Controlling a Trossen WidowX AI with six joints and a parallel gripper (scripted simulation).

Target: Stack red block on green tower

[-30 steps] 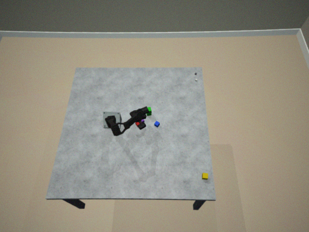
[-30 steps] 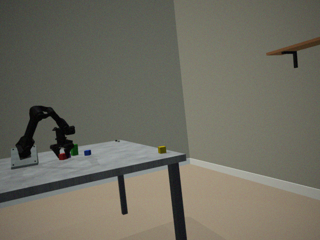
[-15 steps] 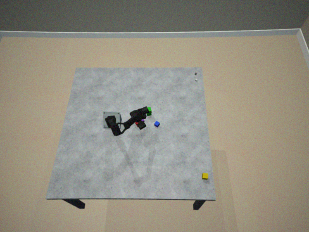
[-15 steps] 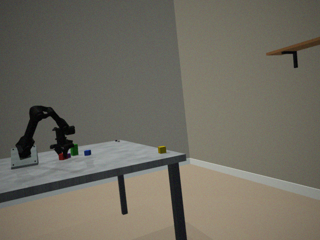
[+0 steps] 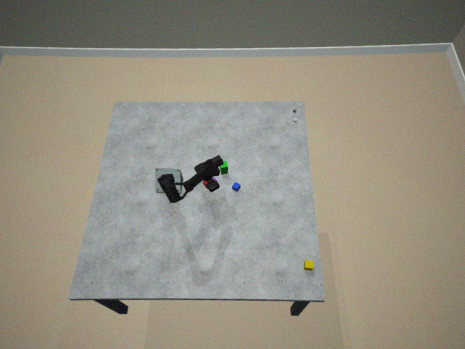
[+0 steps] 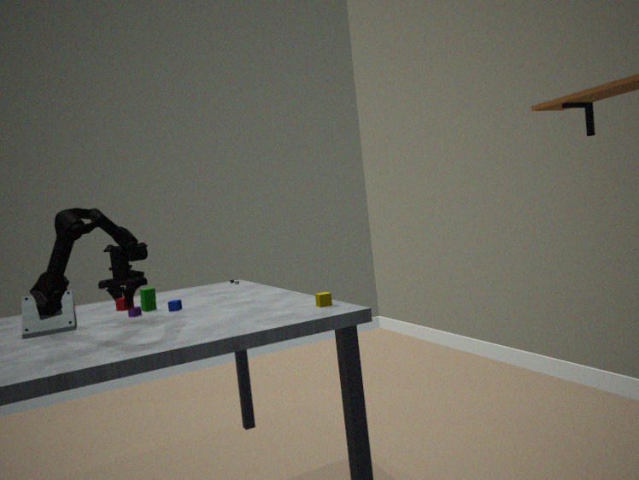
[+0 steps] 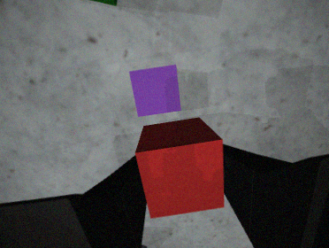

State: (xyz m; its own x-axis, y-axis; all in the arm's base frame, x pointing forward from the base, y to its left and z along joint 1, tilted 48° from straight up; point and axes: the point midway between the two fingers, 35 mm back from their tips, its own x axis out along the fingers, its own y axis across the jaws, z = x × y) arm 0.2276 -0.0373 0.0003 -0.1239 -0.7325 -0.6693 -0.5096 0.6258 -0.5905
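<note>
Now: gripper tip 30 mm short of the purple block, 30 mm to the right of it and 30 mm above it. Round my gripper tip: blue block 170 mm ahead, 20 mm to the right, 20 mm below; then red block 10 mm above; then yellow block 520 mm ahead, 500 mm to the right, 20 mm below.
</note>
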